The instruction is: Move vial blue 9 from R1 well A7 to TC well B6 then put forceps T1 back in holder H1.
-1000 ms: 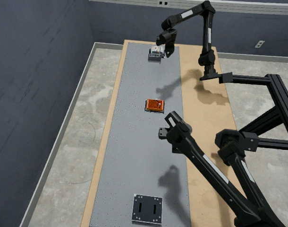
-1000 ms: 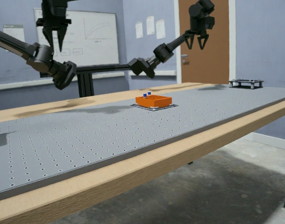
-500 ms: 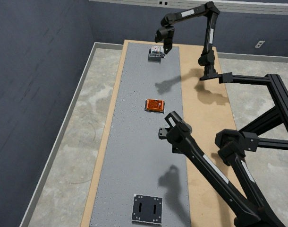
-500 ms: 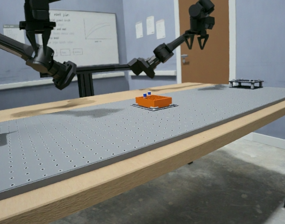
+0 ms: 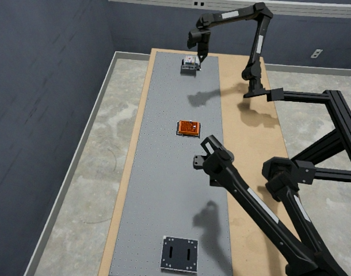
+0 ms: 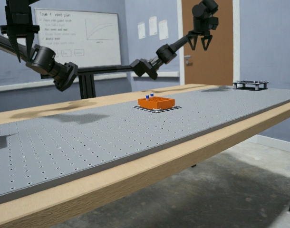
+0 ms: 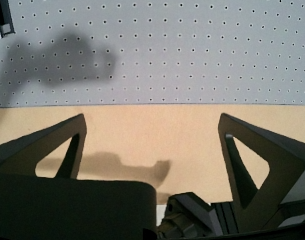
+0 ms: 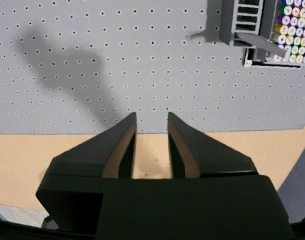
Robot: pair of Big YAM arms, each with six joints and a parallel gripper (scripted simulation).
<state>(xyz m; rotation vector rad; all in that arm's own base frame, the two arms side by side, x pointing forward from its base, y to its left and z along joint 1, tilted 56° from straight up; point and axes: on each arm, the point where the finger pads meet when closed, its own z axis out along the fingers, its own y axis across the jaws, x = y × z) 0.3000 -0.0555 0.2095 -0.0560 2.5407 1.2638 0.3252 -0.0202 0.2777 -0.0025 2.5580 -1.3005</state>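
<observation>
The grey holder H1 is 70 mm ahead of my right hand, 130 mm to the right of it and 200 mm below it. Also, from my right hand: orange tube carrier: 70 mm ahead, 430 mm to the left, 190 mm below.
</observation>
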